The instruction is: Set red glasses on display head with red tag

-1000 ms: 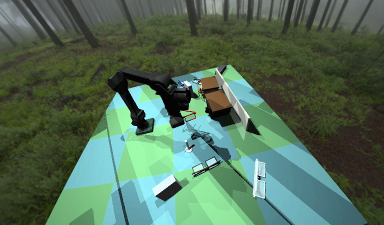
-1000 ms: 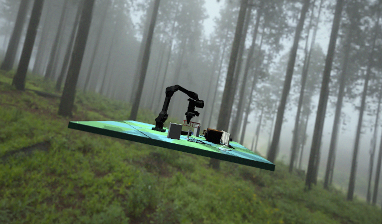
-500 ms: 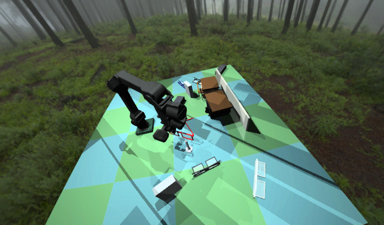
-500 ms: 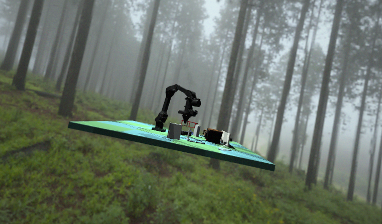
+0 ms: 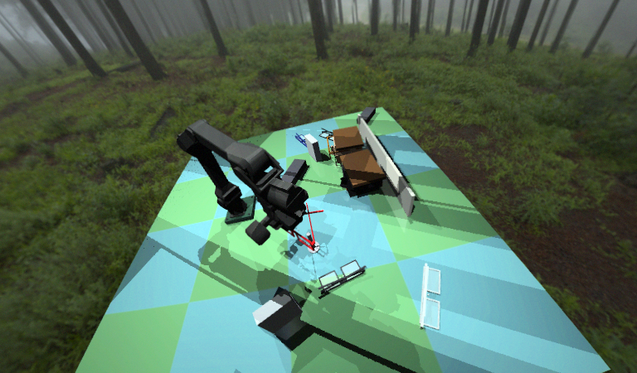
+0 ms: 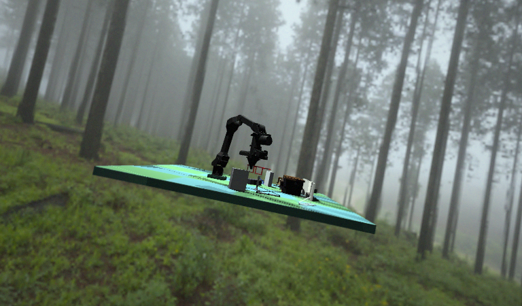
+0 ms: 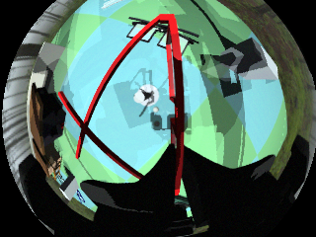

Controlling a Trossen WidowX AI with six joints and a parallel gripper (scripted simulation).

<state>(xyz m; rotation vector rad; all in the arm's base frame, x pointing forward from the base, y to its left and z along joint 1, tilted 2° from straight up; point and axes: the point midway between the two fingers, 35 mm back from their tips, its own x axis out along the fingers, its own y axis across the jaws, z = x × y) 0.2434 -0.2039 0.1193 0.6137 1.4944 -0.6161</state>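
The small stand is 6 cm ahead of my gripper tip, 1 cm to the right of it and 9 cm below it. Also, from my gripper tip: long white wall panel: 38 cm ahead, 34 cm to the left, 6 cm below.
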